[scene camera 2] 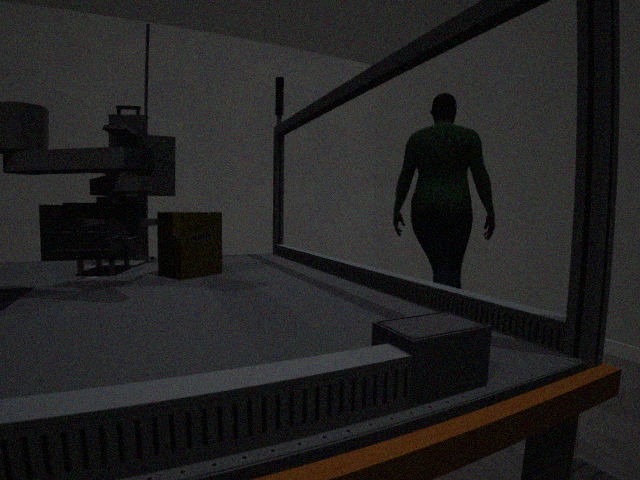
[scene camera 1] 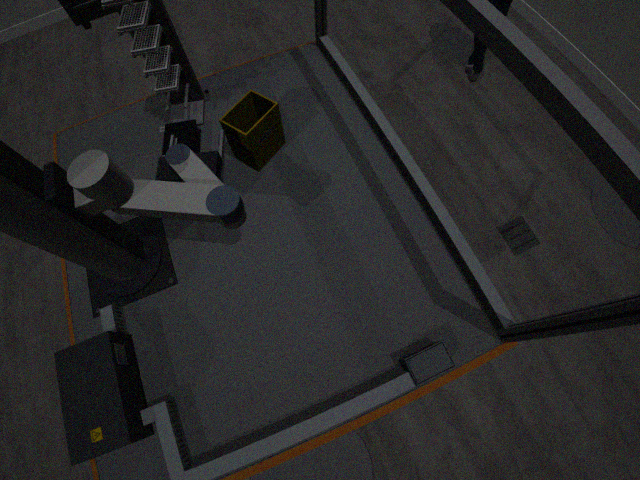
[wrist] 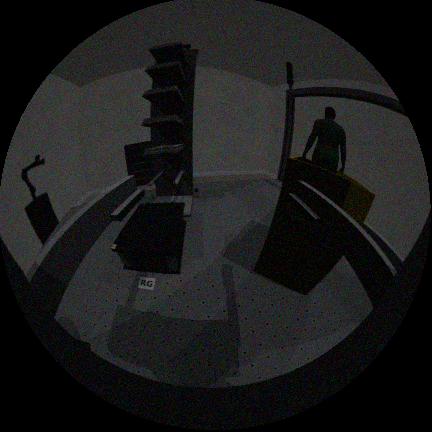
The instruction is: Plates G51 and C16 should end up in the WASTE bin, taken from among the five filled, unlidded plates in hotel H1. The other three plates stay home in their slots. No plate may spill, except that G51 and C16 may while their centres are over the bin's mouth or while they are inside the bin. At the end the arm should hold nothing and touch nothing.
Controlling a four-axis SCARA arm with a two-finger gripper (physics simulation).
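Pixels of known places: gripper, fingertip midpoint: (scene camera 2: 129, 221) (scene camera 1: 198, 134) (wrist: 217, 182); arm's base, link origin: (scene camera 1: 129, 261).
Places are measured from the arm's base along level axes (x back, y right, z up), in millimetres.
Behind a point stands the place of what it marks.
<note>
Hotel H1 (scene camera 1: 178, 46) {y -583, x -428, z 272 mm} (wrist: 187, 120) {y -584, x -419, z 284 mm} is a dark upright tower with stacked shelves, at the top left in scene camera 1 and ahead, left of centre, in the wrist view. Several pale gridded plates (scene camera 1: 146, 38) {y -535, x -349, z 361 mm} show on its shelves in scene camera 1; their labels cannot be read. The yellow WASTE bin (scene camera 1: 258, 142) {y -157, x -563, z 142 mm} (scene camera 2: 189, 245) {y -156, x -558, z 114 mm} stands right of the hotel, its mouth up; its near side is dark in the wrist view. My gripper (wrist: 217, 182) {y -242, x -389, z 184 mm} is open and empty, its two fingers spread wide, apart from the plates. The arm link hides much of it in scene camera 1.
A black box (wrist: 152, 235) {y -325, x -305, z 73 mm} stands low before the hotel, with an RG label (wrist: 146, 283) {y -267, x -274, z 13 mm} on the deck. A grey box (scene camera 1: 429, 364) {y 670, x -746, z 88 mm} (scene camera 2: 431, 346) {y 705, x -716, z 78 mm} stands at the deck's far corner. A person (scene camera 2: 443, 180) (wrist: 327, 140) stands beyond the fence rail (scene camera 1: 413, 170) {y 107, x -1020, z 60 mm}.
</note>
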